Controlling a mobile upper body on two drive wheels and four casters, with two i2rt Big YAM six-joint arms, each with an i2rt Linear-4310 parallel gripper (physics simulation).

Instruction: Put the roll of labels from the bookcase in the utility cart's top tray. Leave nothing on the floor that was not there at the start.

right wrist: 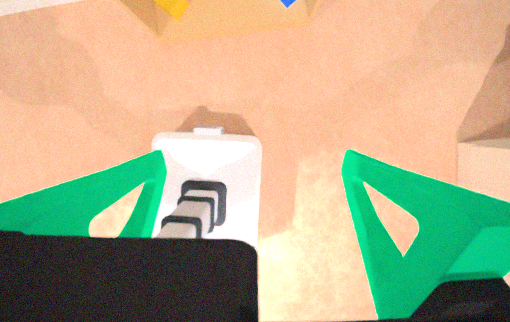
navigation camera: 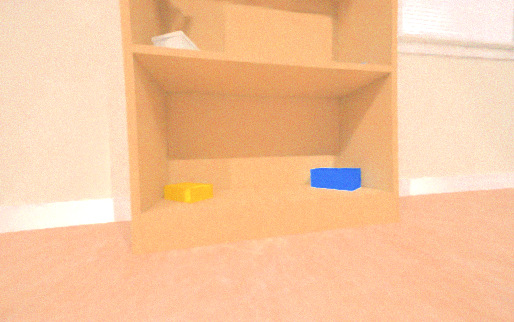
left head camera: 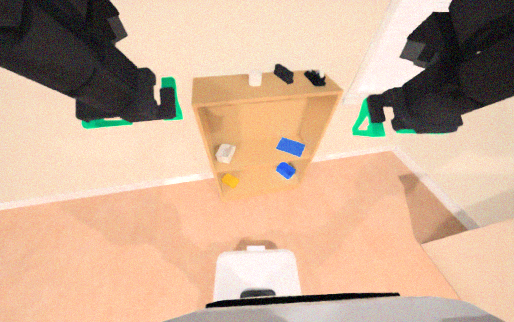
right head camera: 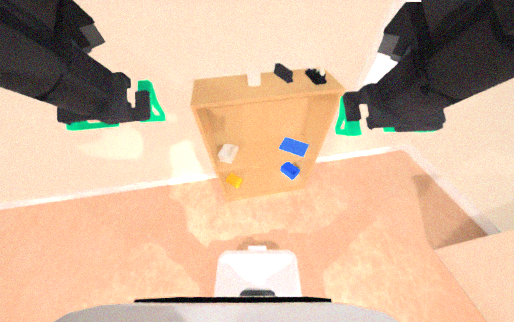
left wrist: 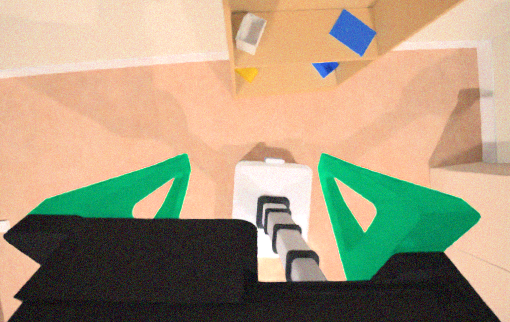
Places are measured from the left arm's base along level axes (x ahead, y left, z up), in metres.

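Pixels of known places: left gripper, between the fingertips: (left head camera: 156,118) (right head camera: 141,120) (left wrist: 254,161); right gripper, between the fingertips: (right wrist: 253,160) (left head camera: 374,130) (right head camera: 360,129).
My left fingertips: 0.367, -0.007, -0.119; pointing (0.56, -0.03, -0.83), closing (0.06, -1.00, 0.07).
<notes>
Ahead of a thing's pixels: the offset from my left fingertips to its top centre, as dx, dy, dz. "spot": to the spot under its first point.
A wooden bookcase (left head camera: 220,95) (right head camera: 220,95) (left wrist: 300,40) (right wrist: 235,25) (navigation camera: 260,225) stands against the wall ahead. A small white, roughly cylindrical thing {+0.632, -0.218, -0.170} (left head camera: 255,78) (right head camera: 254,78) stands on its top board, left of a black block; it may be the roll of labels, but it is too blurred to be sure. My left gripper (left head camera: 131,120) (right head camera: 131,121) (left wrist: 254,161) is open and empty, left of the bookcase in the head views. My right gripper (left head camera: 390,131) (right head camera: 372,131) (right wrist: 253,160) is open and empty, to its right. The utility cart does not show.
The top board also bears the black block {+0.698, -0.385, -0.176} (left head camera: 283,74) and a black-and-white item {+0.683, -0.567, -0.161} (left head camera: 315,77). The shelf holds a white box {spot: +0.589, +0.006, -0.763} (left head camera: 225,153) and a flat blue thing {+0.663, -0.528, -0.766} (left head camera: 290,147). A yellow block {+0.594, +0.007, -1.145} (navigation camera: 188,192) and a blue box {+0.697, -0.552, -1.115} (navigation camera: 335,179) lie at the bottom. A beige surface borders the right.
</notes>
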